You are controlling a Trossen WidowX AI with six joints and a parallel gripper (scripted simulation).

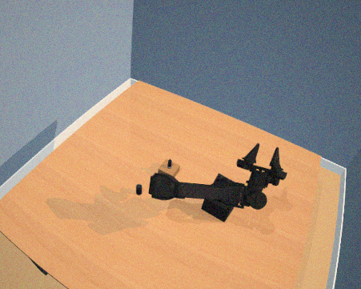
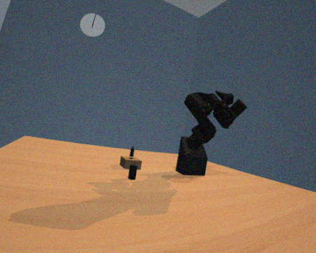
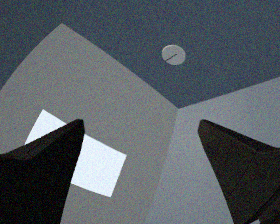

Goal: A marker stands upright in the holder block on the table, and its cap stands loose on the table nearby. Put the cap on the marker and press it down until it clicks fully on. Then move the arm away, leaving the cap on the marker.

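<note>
My gripper tip is 40 cm short of the marker cap, 39 cm above it and 20 cm to the right of it. From my gripper tip the other things lie so: holder block 40 cm below, 37 cm ahead, 2 cm to the left.
</note>
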